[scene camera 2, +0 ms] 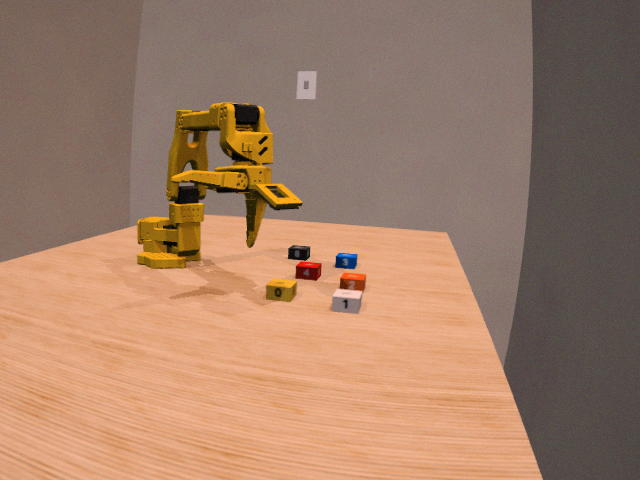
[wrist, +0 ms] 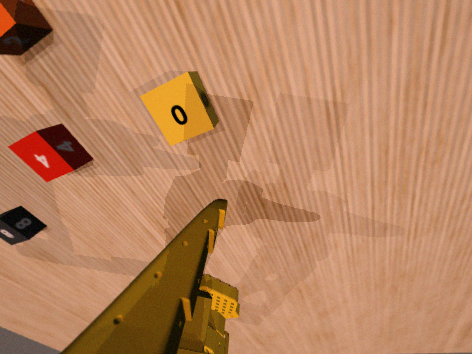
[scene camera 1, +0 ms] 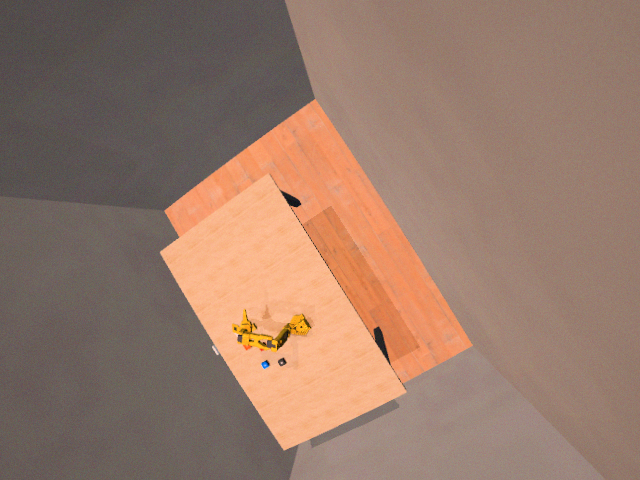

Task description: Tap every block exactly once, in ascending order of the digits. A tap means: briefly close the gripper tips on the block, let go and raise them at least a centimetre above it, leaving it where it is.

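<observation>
My gripper [scene camera 2: 211, 211] is fully open and empty, raised above the table; in the wrist view one notched jaw shows, its tip below the yellow block in the picture. The yellow block 0 [scene camera 2: 281, 290] [wrist: 177, 112] lies nearest that tip, apart from it. The white block 1 [scene camera 2: 346, 301] is at the front right in scene view 2 and does not show in the wrist view. Orange block 2 [scene camera 2: 353, 282] [wrist: 10, 22], blue block 3 [scene camera 2: 346, 260] [scene camera 1: 265, 364], red block 4 [scene camera 2: 308, 271] [wrist: 42, 155] and black block 8 [scene camera 2: 298, 252] [wrist: 22, 225] [scene camera 1: 282, 361] lie separately.
The blocks rest on a wooden table [scene camera 1: 242, 248] [scene camera 2: 206, 387]. The yellow arm's base [scene camera 2: 160, 259] stands left of them in scene view 2. The table's right edge runs beyond the blocks there. A switch plate [scene camera 2: 306, 85] is on the wall.
</observation>
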